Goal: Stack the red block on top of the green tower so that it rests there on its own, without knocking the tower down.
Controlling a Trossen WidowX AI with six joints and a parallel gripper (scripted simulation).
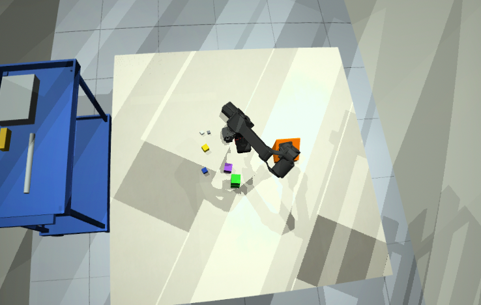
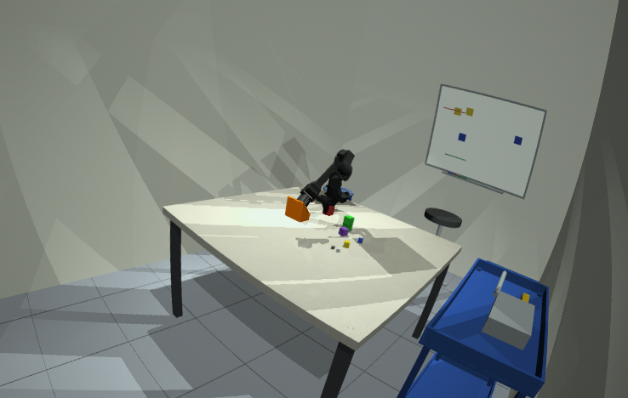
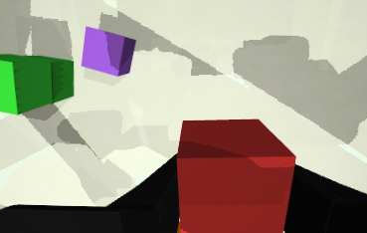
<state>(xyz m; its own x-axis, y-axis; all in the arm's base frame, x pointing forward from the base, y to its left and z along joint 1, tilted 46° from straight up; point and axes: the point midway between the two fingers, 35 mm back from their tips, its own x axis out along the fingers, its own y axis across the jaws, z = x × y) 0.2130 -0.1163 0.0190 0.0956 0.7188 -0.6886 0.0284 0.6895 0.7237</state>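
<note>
The green block is 17 cm to the left of my gripper tip, 6 cm below it and 5 cm ahead of it. From my gripper tip the other things lie so: yellow block: 16 cm ahead, 11 cm below, 3 cm to the right; red block: 1 cm above; purple block: 11 cm below, 10 cm to the left, 7 cm ahead.
</note>
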